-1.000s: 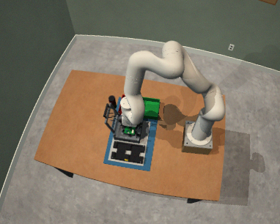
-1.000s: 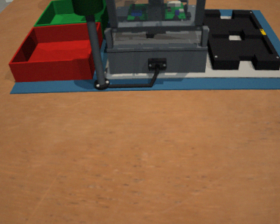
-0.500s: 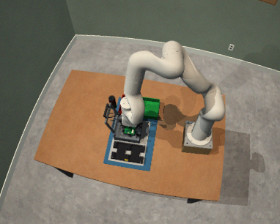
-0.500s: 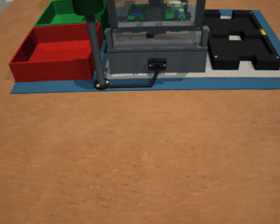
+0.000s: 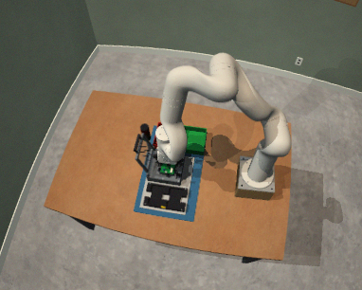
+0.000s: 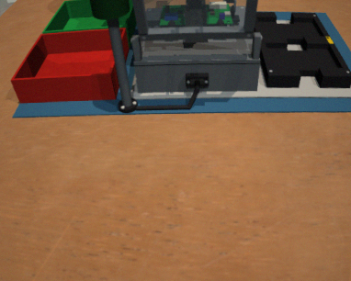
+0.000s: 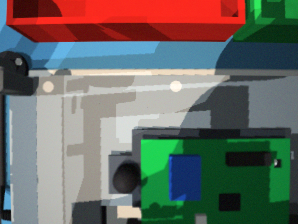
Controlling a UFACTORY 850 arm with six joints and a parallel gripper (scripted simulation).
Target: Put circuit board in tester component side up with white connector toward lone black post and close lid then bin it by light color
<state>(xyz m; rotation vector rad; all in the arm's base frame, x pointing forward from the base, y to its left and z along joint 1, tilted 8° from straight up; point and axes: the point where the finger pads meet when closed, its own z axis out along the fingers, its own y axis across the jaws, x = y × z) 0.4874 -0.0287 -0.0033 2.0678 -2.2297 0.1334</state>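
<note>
Now: hand right at the green circuit board. From my hand the other things lie so: green bin (120 mm behind, 190 mm to the right, 70 mm below); lid (120 mm ahead, 10 mm to the right, 100 mm above); red bin (30 mm ahead, 200 mm to the right, 70 mm below).
</note>
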